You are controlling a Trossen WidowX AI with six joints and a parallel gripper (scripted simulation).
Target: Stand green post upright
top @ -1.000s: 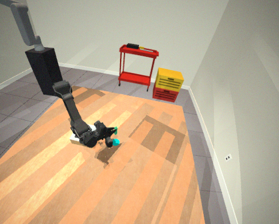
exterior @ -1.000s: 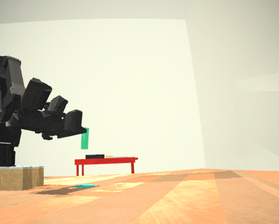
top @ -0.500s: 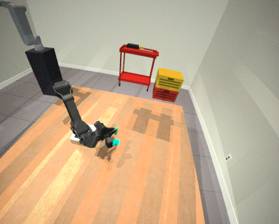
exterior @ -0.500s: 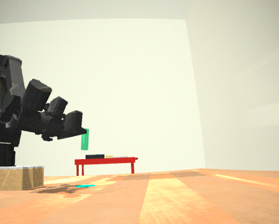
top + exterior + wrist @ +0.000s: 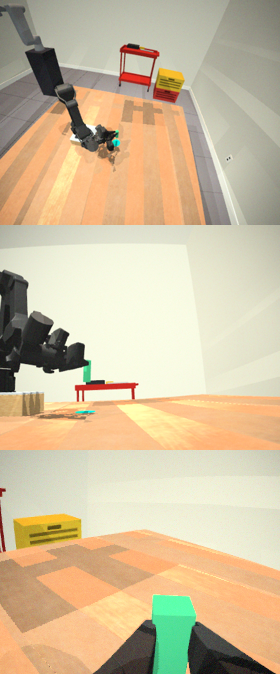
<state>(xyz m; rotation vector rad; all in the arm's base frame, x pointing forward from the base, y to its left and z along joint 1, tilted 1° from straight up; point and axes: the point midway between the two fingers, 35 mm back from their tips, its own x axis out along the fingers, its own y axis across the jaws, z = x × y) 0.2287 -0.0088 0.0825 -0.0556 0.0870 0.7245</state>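
My gripper tip is now 1 cm past the cyan circle, 1 cm to the right of it and 14 cm above it. Round my gripper tip: green post 2 cm below.
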